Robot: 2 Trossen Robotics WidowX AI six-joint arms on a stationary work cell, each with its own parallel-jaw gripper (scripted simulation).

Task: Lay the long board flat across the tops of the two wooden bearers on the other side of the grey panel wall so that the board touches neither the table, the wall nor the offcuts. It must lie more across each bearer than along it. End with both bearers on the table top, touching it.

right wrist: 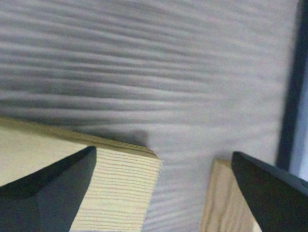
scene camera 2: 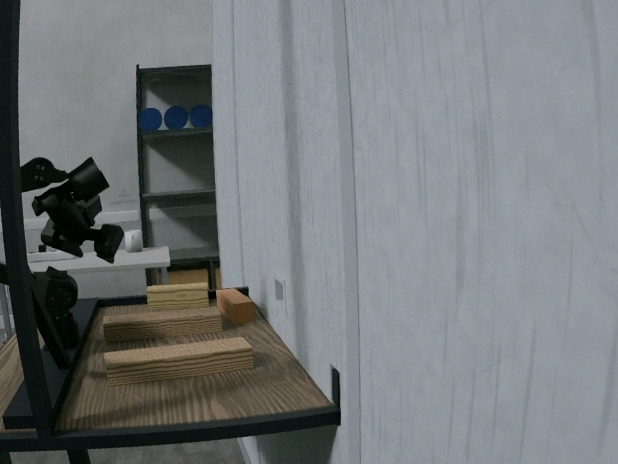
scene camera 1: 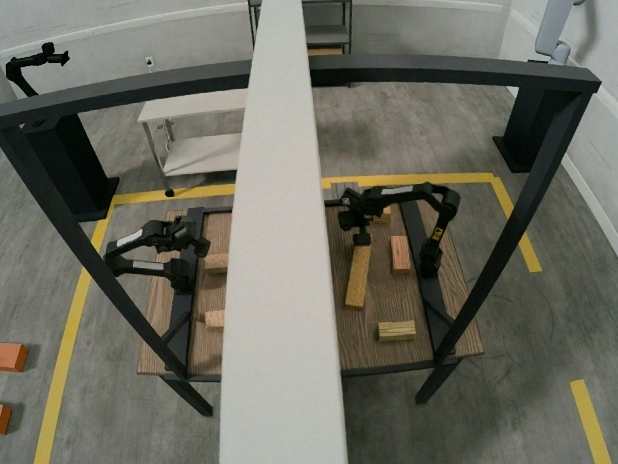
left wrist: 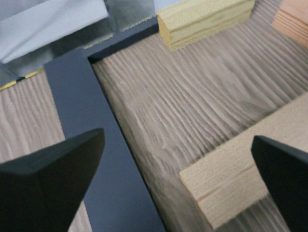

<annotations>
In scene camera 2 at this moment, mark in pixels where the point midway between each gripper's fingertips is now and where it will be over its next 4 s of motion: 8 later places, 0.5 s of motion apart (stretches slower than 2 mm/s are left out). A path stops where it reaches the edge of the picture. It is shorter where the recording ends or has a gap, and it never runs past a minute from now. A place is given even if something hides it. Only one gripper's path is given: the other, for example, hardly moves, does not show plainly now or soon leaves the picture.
My left gripper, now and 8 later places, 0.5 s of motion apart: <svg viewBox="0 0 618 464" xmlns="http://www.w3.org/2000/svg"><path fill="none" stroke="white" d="M97 259L100 262L105 269L109 276L113 281L119 289L122 288L130 283L138 278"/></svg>
</annotations>
